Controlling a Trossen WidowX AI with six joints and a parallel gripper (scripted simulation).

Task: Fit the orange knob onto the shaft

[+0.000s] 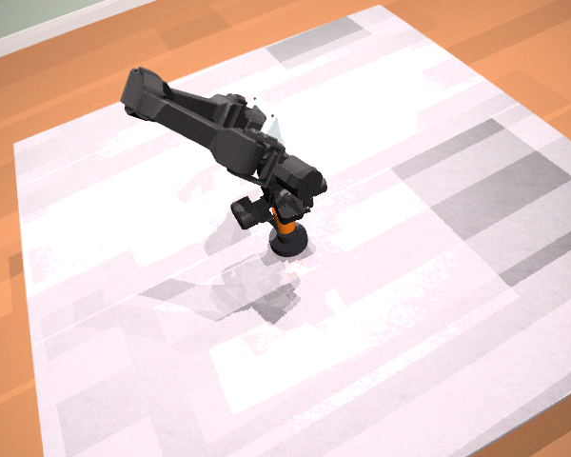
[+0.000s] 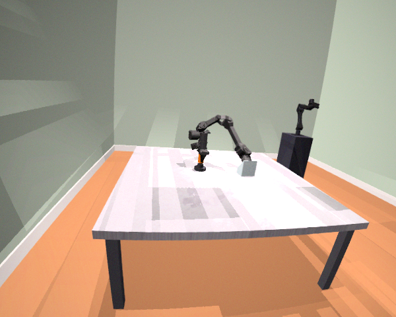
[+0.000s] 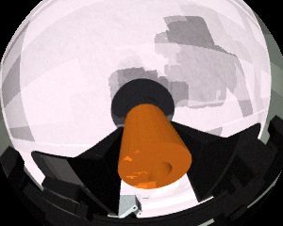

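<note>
The orange knob lies 20 mm above my gripper tip. Also, from my gripper tip: dark pedestal: 30 mm below.
</note>
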